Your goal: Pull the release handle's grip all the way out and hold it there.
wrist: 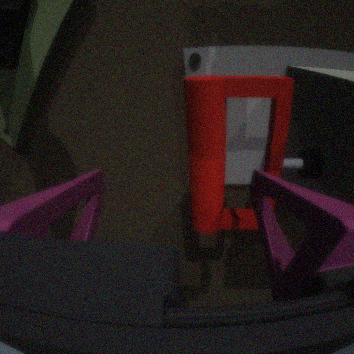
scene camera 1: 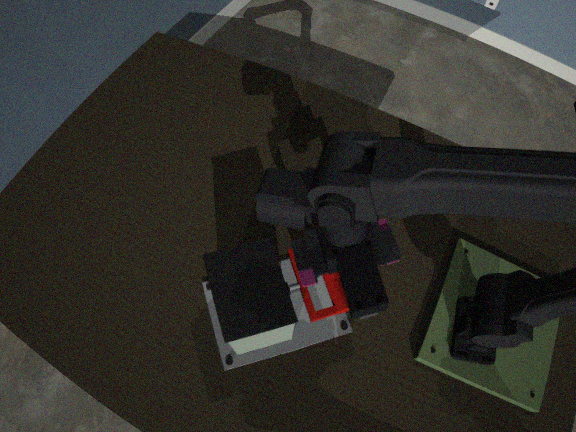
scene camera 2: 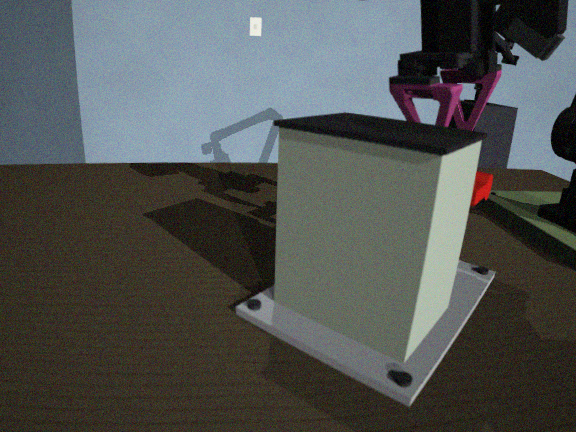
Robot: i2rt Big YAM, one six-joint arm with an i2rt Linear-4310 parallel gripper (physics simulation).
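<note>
The red handle, a rectangular loop with a thick grip bar (scene camera 1: 339, 295) (scene camera 2: 482, 188) (wrist: 206, 150), stands beside a pale box with a black top (scene camera 1: 250, 295) (scene camera 2: 360, 225) (wrist: 327, 120). A short light rod (wrist: 293, 162) joins it to the box. My gripper (scene camera 1: 347, 267) (scene camera 2: 455, 126) (wrist: 176, 177) is open and empty, with magenta fingers. In the wrist view one fingertip overlaps the loop's opening near its box side, and the other is well left of the grip. In scene camera 2 the fingertips are partly hidden behind the box top; their exact height over the handle is unclear.
The box stands on a grey base plate (scene camera 1: 265, 348) (scene camera 2: 340, 348) (wrist: 260, 60) with dark corner screws. A green tray (scene camera 1: 475, 387) (scene camera 2: 525, 200) (wrist: 50, 25) holds the dark base of an arm. The dark forearm (scene camera 1: 475, 185) reaches in from the right in scene camera 1.
</note>
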